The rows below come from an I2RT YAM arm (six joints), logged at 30 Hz.
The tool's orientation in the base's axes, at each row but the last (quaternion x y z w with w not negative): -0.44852 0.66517 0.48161 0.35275; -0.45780 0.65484 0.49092 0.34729; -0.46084 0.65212 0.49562 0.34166; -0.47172 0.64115 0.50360 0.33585; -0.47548 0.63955 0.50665 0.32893
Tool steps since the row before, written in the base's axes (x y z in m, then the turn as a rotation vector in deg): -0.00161 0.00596 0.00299 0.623 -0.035 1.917; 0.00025 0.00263 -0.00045 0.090 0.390 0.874; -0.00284 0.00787 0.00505 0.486 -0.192 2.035; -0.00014 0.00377 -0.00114 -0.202 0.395 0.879; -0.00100 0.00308 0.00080 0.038 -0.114 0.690
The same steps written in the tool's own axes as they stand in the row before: -0.00366 0.00327 0.00479 -1.936 0.034 -0.561; -0.00036 -0.00012 0.00265 -0.922 0.238 0.133; -0.00565 0.00500 0.00621 -1.952 0.202 -0.750; 0.00007 -0.00006 0.00394 -0.835 0.498 0.154; -0.00124 0.00132 0.00280 -0.604 0.192 -0.298
